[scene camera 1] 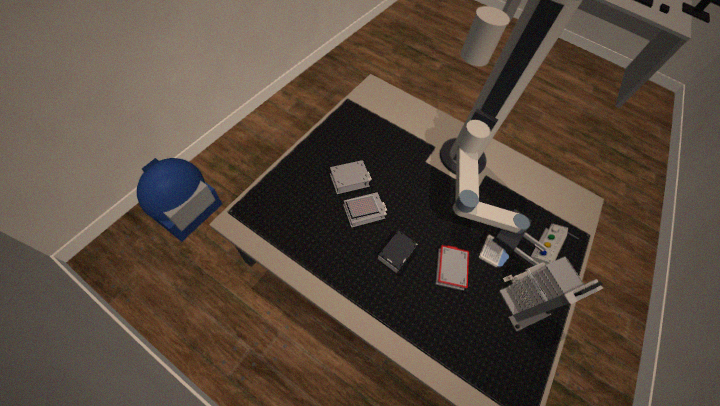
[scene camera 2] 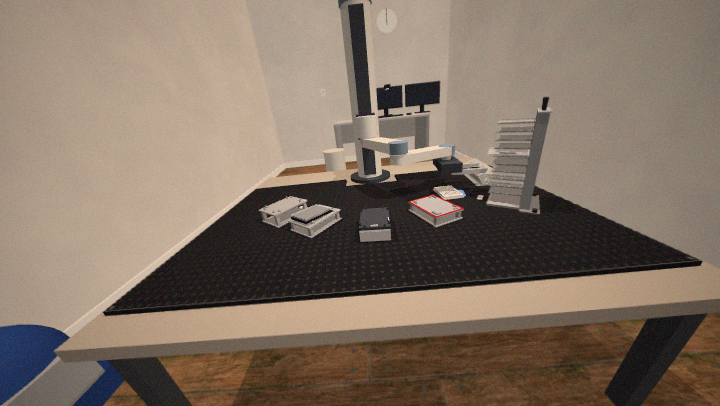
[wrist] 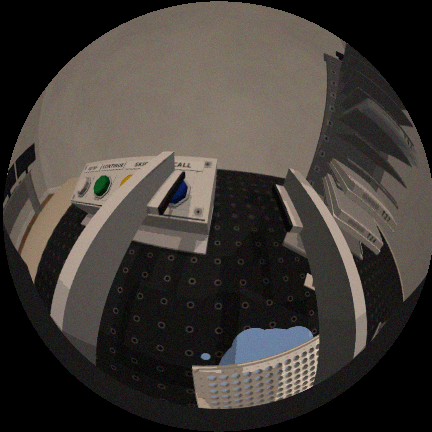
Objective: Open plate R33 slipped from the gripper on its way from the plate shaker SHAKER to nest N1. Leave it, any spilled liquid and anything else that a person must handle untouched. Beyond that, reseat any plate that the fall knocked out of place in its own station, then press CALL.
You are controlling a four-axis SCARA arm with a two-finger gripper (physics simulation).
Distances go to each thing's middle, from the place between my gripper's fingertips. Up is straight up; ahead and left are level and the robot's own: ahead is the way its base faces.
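There's a dark shaker [scene camera 2: 374, 225] that's 52 cm to the right of my hand, 31 cm ahead of it and 6 cm below it. And then there's the white well plate [wrist: 267, 379]: my gripper is now 9 cm above it, 4 cm short of it and 17 cm to the left of it.
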